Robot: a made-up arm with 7 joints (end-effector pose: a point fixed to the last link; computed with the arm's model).
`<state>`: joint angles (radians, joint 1 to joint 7).
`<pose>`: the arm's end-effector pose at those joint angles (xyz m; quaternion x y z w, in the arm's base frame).
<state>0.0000 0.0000 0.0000 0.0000 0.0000 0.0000 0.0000</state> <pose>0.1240 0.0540 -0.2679 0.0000 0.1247 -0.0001 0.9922</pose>
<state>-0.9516 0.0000 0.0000 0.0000 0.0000 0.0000 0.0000</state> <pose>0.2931 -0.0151 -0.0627 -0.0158 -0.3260 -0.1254 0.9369</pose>
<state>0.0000 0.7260 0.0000 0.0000 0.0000 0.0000 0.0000</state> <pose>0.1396 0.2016 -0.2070 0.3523 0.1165 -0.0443 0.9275</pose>
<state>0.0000 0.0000 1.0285 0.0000 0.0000 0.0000 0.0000</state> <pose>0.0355 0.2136 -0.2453 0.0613 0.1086 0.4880 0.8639</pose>
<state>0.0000 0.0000 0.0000 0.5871 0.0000 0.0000 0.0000</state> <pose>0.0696 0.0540 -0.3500 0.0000 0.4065 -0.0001 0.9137</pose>
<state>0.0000 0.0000 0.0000 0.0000 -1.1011 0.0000 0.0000</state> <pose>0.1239 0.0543 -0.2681 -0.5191 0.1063 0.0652 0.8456</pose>
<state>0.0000 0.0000 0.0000 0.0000 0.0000 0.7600 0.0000</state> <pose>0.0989 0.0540 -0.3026 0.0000 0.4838 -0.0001 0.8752</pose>
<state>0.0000 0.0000 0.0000 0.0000 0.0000 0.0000 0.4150</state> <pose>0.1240 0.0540 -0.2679 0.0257 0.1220 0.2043 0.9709</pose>
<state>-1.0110 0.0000 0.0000 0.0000 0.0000 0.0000 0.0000</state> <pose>0.2959 -0.0200 -0.0458 -0.0167 -0.3527 -0.1325 0.9261</pose>
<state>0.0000 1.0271 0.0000 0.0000 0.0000 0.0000 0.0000</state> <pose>0.1529 0.2429 -0.1549 0.4874 0.1086 -0.0613 0.8642</pose>
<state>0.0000 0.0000 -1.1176 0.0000 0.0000 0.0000 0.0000</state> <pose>0.0230 -0.1146 -0.2421 -0.0661 0.1057 -0.5261 0.8412</pose>
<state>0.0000 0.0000 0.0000 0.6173 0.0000 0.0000 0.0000</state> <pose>0.0656 0.0540 -0.3532 0.0000 0.4202 -0.0001 0.9074</pose>
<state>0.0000 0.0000 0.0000 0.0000 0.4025 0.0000 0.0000</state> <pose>0.1240 0.0539 -0.2679 0.1983 0.1222 -0.0250 0.9722</pose>
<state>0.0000 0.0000 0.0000 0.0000 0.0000 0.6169 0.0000</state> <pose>0.1056 0.0540 -0.2977 0.0000 0.4200 -0.0001 0.9075</pose>
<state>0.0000 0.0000 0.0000 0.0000 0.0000 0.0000 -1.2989</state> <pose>0.1240 0.0540 -0.2679 -0.0754 0.0993 -0.6001 0.7902</pose>
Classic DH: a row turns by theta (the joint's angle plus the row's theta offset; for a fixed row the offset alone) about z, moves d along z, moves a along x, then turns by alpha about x. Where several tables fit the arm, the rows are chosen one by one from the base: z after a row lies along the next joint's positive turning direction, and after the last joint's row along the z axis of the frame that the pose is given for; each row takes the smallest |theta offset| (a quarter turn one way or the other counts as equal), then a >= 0, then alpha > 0; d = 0 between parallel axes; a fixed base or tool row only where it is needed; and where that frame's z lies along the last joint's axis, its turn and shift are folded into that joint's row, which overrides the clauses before.
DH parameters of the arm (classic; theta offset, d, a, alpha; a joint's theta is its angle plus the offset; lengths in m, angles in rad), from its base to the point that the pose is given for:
base (fixed): -0.071 0 0 -1.3004
joint 1: -1.3111 0.0424 -0.0154 -1.5708
joint 2: 1.2915 -0.0005 -0.008 1.5708
joint 3: 1.5708 -0.2187 0.0169 -1.5708
joint 4: 1.5708 0.001 0.0074 1.5708
joint 5: 0 0.1123 0 -1.5708
joint 6: -1.5708 0 0.0577 1.5708
joint 7: 0 0.0003 0 0

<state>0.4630 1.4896 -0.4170 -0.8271 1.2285 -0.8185 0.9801</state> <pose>-0.0030 0.1486 -0.1136 0.2735 -0.5226 -0.5398 0.6006</pose>
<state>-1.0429 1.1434 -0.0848 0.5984 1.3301 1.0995 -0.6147</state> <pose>0.2377 0.2956 0.0433 0.5443 0.4142 0.5311 0.5001</pose>
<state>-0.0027 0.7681 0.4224 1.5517 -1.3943 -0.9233 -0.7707</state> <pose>-0.0558 0.3412 -0.2182 0.0812 0.0050 0.4592 0.8846</pose>
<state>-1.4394 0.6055 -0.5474 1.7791 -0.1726 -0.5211 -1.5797</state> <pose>0.3613 0.1801 -0.0850 0.2312 0.2850 -0.6049 0.7067</pose>
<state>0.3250 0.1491 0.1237 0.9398 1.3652 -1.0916 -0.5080</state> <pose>-0.0933 0.0702 -0.3354 0.1807 0.2889 -0.7193 0.6054</pose>
